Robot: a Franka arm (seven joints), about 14 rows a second.
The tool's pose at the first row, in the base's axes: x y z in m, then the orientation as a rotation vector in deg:
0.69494, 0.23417, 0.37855, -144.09, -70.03, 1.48
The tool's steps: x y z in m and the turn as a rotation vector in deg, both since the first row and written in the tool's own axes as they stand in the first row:
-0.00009, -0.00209, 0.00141, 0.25, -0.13, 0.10
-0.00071, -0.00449, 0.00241, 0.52, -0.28, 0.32
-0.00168, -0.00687, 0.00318, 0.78, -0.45, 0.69
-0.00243, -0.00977, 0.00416, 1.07, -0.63, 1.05
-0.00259, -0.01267, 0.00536, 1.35, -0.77, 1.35
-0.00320, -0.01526, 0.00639, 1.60, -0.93, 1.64
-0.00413, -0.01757, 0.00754, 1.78, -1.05, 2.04
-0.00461, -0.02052, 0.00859, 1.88, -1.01, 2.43
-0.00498, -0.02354, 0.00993, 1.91, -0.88, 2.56
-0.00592, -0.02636, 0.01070, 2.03, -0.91, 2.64
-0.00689, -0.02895, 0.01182, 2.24, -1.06, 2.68
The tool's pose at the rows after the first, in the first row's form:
0.69306, 0.23571, 0.37786, -143.97, -69.88, 1.82
0.69069, 0.23690, 0.37759, -143.92, -69.58, 2.22
0.68814, 0.23774, 0.37748, -143.97, -69.10, 2.68
0.68530, 0.23911, 0.37737, -143.99, -68.62, 3.17
0.68280, 0.24100, 0.37712, -143.97, -68.21, 3.59
0.68028, 0.24231, 0.37688, -143.97, -67.83, 4.01
0.67775, 0.24326, 0.37640, -144.08, -67.32, 4.36
0.67504, 0.24488, 0.37627, -144.22, -66.79, 4.46
0.67229, 0.24672, 0.37590, -144.23, -66.56, 4.35
0.66943, 0.24784, 0.37593, -144.18, -66.44, 4.48
0.66667, 0.24890, 0.37556, -144.07, -66.38, 4.80

